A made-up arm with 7 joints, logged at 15 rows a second.
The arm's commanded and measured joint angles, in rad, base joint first. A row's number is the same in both.
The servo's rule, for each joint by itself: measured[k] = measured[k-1] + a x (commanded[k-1-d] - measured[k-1]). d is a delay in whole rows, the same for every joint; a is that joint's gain. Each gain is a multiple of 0.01, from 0.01 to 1. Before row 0 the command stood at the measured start. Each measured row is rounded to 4 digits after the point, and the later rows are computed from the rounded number. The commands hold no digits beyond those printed.
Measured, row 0:
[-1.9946, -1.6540, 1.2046, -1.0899, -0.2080, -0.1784, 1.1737]
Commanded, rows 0 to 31:
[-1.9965, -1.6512, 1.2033, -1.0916, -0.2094, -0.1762, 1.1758]
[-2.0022, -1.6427, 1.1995, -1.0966, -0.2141, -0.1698, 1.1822]
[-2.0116, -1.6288, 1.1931, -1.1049, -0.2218, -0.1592, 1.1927]
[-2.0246, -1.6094, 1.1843, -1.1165, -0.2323, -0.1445, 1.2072]
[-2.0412, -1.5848, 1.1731, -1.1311, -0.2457, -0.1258, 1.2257]
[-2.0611, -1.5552, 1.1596, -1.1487, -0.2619, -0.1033, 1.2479]
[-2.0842, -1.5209, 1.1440, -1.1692, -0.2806, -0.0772, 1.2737]
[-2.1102, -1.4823, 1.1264, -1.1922, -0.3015, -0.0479, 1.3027]
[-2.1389, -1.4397, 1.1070, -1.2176, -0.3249, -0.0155, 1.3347]
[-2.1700, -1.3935, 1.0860, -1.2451, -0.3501, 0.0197, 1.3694]
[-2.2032, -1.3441, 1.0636, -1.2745, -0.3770, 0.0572, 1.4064]
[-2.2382, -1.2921, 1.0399, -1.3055, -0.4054, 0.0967, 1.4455]
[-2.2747, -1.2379, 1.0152, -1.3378, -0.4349, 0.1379, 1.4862]
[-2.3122, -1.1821, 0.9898, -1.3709, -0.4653, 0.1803, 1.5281]
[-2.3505, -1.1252, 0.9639, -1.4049, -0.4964, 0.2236, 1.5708]
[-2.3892, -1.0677, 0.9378, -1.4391, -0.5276, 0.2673, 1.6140]
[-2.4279, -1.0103, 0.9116, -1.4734, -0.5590, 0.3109, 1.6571]
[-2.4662, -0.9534, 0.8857, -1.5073, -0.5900, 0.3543, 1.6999]
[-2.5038, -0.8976, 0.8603, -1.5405, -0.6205, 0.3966, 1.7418]
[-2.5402, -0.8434, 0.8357, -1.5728, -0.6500, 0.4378, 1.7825]
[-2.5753, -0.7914, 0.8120, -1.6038, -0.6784, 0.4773, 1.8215]
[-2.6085, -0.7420, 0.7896, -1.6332, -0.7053, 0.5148, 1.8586]
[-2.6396, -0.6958, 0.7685, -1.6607, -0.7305, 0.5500, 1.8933]
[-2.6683, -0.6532, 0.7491, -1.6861, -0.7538, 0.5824, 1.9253]
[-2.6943, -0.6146, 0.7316, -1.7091, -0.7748, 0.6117, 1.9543]
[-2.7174, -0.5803, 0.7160, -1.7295, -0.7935, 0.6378, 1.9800]
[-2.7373, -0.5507, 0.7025, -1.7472, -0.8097, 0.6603, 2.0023]
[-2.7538, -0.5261, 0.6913, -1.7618, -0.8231, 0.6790, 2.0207]
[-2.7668, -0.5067, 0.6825, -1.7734, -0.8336, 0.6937, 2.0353]
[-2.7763, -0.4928, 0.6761, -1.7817, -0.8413, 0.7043, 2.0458]
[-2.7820, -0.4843, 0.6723, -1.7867, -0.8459, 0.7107, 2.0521]
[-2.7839, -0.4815, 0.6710, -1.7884, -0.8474, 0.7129, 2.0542]
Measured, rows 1 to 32:
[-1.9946, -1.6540, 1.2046, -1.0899, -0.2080, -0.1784, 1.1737]
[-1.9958, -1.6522, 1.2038, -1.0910, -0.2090, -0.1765, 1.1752]
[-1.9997, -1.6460, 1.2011, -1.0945, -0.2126, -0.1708, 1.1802]
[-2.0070, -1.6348, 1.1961, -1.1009, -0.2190, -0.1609, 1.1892]
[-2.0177, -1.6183, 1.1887, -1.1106, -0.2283, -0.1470, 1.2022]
[-2.0320, -1.5965, 1.1789, -1.1233, -0.2405, -0.1290, 1.2191]
[-2.0498, -1.5697, 1.1667, -1.1390, -0.2555, -0.1072, 1.2398]
[-2.0708, -1.5380, 1.1524, -1.1577, -0.2731, -0.0817, 1.2642]
[-2.0948, -1.5018, 1.1360, -1.1791, -0.2930, -0.0530, 1.2919]
[-2.1217, -1.4614, 1.1177, -1.2030, -0.3153, -0.0211, 1.3227]
[-2.1512, -1.4173, 1.0977, -1.2291, -0.3397, 0.0136, 1.3563]
[-2.1829, -1.3697, 1.0762, -1.2572, -0.3658, 0.0507, 1.3924]
[-2.2166, -1.3193, 1.0533, -1.2871, -0.3935, 0.0898, 1.4306]
[-2.2520, -1.2664, 1.0293, -1.3185, -0.4225, 0.1307, 1.4706]
[-2.2887, -1.2116, 1.0044, -1.3510, -0.4525, 0.1729, 1.5120]
[-2.3264, -1.1554, 0.9789, -1.3844, -0.4832, 0.2160, 1.5543]
[-2.3647, -1.0984, 0.9530, -1.4183, -0.5143, 0.2596, 1.5973]
[-2.4033, -1.0411, 0.9269, -1.4525, -0.5456, 0.3032, 1.6404]
[-2.4417, -0.9841, 0.9009, -1.4865, -0.5767, 0.3466, 1.6832]
[-2.4796, -0.9279, 0.8753, -1.5200, -0.6074, 0.3891, 1.7254]
[-2.5166, -0.8730, 0.8504, -1.5527, -0.6372, 0.4305, 1.7665]
[-2.5524, -0.8200, 0.8262, -1.5844, -0.6660, 0.4703, 1.8061]
[-2.5866, -0.7693, 0.8031, -1.6147, -0.6935, 0.5081, 1.8439]
[-2.6189, -0.7215, 0.7813, -1.6432, -0.7194, 0.5437, 1.8795]
[-2.6490, -0.6771, 0.7610, -1.6698, -0.7435, 0.5766, 1.9125]
[-2.6766, -0.6365, 0.7425, -1.6942, -0.7654, 0.6064, 1.9426]
[-2.7015, -0.6000, 0.7258, -1.7161, -0.7851, 0.6331, 1.9695]
[-2.7233, -0.5680, 0.7111, -1.7354, -0.8023, 0.6562, 1.9931]
[-2.7419, -0.5408, 0.6986, -1.7518, -0.8169, 0.6756, 2.0130]
[-2.7571, -0.5186, 0.6885, -1.7652, -0.8286, 0.6910, 2.0291]
[-2.7688, -0.5018, 0.6807, -1.7754, -0.8375, 0.7023, 2.0411]
[-2.7769, -0.4904, 0.6754, -1.7824, -0.8434, 0.7094, 2.0490]
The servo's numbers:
d 1
a 0.61 0.65 0.63 0.62 0.70 0.85 0.72

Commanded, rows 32 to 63:
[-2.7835, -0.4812, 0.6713, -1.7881, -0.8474, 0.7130, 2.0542]
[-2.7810, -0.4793, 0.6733, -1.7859, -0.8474, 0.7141, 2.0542]
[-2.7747, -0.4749, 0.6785, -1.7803, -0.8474, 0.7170, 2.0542]
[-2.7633, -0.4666, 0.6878, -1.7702, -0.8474, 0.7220, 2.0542]
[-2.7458, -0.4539, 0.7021, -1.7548, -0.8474, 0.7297, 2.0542]
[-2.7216, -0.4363, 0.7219, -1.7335, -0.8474, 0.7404, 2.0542]
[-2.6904, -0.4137, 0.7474, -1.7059, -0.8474, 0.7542, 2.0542]
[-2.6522, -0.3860, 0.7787, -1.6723, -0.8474, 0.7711, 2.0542]
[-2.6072, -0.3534, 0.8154, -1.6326, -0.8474, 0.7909, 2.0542]
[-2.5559, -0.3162, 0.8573, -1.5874, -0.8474, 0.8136, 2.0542]
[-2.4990, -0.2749, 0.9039, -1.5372, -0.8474, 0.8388, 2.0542]
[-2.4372, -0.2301, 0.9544, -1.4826, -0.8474, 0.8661, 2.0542]
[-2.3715, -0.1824, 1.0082, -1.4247, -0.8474, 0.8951, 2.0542]
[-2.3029, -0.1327, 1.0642, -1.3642, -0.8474, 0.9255, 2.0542]
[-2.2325, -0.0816, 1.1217, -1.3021, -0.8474, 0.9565, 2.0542]
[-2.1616, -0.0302, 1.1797, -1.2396, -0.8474, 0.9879, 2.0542]
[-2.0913, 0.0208, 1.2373, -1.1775, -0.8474, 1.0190, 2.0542]
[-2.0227, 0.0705, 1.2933, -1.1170, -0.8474, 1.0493, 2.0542]
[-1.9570, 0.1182, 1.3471, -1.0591, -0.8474, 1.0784, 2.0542]
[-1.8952, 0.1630, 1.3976, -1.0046, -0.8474, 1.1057, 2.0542]
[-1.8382, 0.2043, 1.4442, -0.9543, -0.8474, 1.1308, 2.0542]
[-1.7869, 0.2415, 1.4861, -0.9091, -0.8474, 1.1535, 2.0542]
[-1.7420, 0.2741, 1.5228, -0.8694, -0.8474, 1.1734, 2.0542]
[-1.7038, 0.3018, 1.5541, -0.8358, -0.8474, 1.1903, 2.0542]
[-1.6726, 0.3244, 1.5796, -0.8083, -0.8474, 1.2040, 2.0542]
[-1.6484, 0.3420, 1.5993, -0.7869, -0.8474, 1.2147, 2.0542]
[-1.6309, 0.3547, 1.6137, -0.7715, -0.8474, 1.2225, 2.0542]
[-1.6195, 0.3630, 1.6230, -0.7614, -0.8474, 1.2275, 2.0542]
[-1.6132, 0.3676, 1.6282, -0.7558, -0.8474, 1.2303, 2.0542]
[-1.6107, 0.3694, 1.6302, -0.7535, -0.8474, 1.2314, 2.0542]
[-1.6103, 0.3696, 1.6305, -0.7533, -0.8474, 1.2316, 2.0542]
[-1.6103, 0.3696, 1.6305, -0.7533, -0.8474, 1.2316, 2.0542]
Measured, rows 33 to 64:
[-2.7812, -0.4846, 0.6726, -1.7861, -0.8462, 0.7124, 2.0527]
[-2.7826, -0.4824, 0.6718, -1.7873, -0.8470, 0.7129, 2.0538]
[-2.7816, -0.4804, 0.6727, -1.7864, -0.8473, 0.7139, 2.0541]
[-2.7774, -0.4768, 0.6764, -1.7826, -0.8474, 0.7165, 2.0542]
[-2.7688, -0.4702, 0.6836, -1.7749, -0.8474, 0.7212, 2.0542]
[-2.7548, -0.4596, 0.6953, -1.7624, -0.8474, 0.7284, 2.0542]
[-2.7345, -0.4445, 0.7121, -1.7445, -0.8474, 0.7386, 2.0542]
[-2.7076, -0.4245, 0.7343, -1.7206, -0.8474, 0.7519, 2.0542]
[-2.6738, -0.3995, 0.7623, -1.6907, -0.8474, 0.7682, 2.0542]
[-2.6332, -0.3695, 0.7958, -1.6547, -0.8474, 0.7875, 2.0542]
[-2.5860, -0.3349, 0.8345, -1.6130, -0.8474, 0.8097, 2.0542]
[-2.5329, -0.2959, 0.8782, -1.5660, -0.8474, 0.8344, 2.0542]
[-2.4745, -0.2531, 0.9262, -1.5143, -0.8474, 0.8613, 2.0542]
[-2.4117, -0.2071, 0.9779, -1.4587, -0.8474, 0.8900, 2.0542]
[-2.3453, -0.1587, 1.0323, -1.4001, -0.8474, 0.9202, 2.0542]
[-2.2765, -0.1086, 1.0886, -1.3393, -0.8474, 0.9511, 2.0542]
[-2.2064, -0.0576, 1.1460, -1.2775, -0.8474, 0.9824, 2.0542]
[-2.1362, -0.0066, 1.2035, -1.2155, -0.8474, 1.0135, 2.0542]
[-2.0670, 0.0435, 1.2601, -1.1544, -0.8474, 1.0439, 2.0542]
[-1.9999, 0.0921, 1.3149, -1.0953, -0.8474, 1.0732, 2.0542]
[-1.9360, 0.1382, 1.3670, -1.0391, -0.8474, 1.1008, 2.0542]
[-1.8763, 0.1812, 1.4156, -0.9865, -0.8474, 1.1263, 2.0542]
[-1.8218, 0.2204, 1.4600, -0.9385, -0.8474, 1.1494, 2.0542]
[-1.7731, 0.2553, 1.4996, -0.8957, -0.8474, 1.1698, 2.0542]
[-1.7308, 0.2855, 1.5339, -0.8586, -0.8474, 1.1872, 2.0542]
[-1.6953, 0.3108, 1.5627, -0.8274, -0.8474, 1.2015, 2.0542]
[-1.6667, 0.3311, 1.5858, -0.8023, -0.8474, 1.2127, 2.0542]
[-1.6449, 0.3464, 1.6034, -0.7832, -0.8474, 1.2210, 2.0542]
[-1.6294, 0.3572, 1.6157, -0.7697, -0.8474, 1.2265, 2.0542]
[-1.6195, 0.3640, 1.6236, -0.7611, -0.8474, 1.2297, 2.0542]
[-1.6141, 0.3675, 1.6278, -0.7564, -0.8474, 1.2311, 2.0542]
[-1.6118, 0.3689, 1.6295, -0.7545, -0.8474, 1.2315, 2.0542]

